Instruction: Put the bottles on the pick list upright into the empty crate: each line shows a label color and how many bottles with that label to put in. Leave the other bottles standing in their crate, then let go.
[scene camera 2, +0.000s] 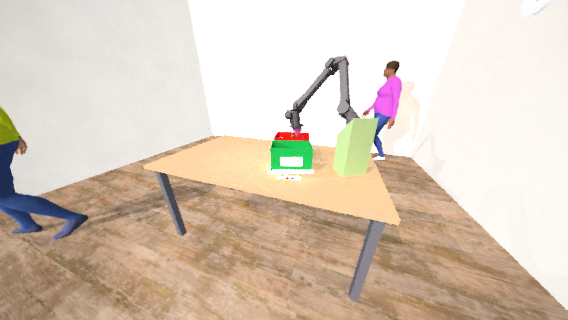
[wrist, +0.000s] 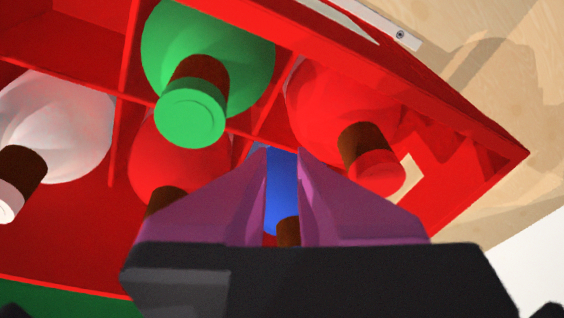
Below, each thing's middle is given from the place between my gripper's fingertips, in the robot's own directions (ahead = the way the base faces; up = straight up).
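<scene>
My hand: 60 mm to the right of the blue bottle (wrist: 281, 215), 60 mm past it, 70 mm above it. White bottle (wrist: 63, 130), from my hand: 100 mm to the left, 110 mm ahead, 70 mm below. Going by their middles, blue bottle nearest to my hand of the things named here.
</scene>
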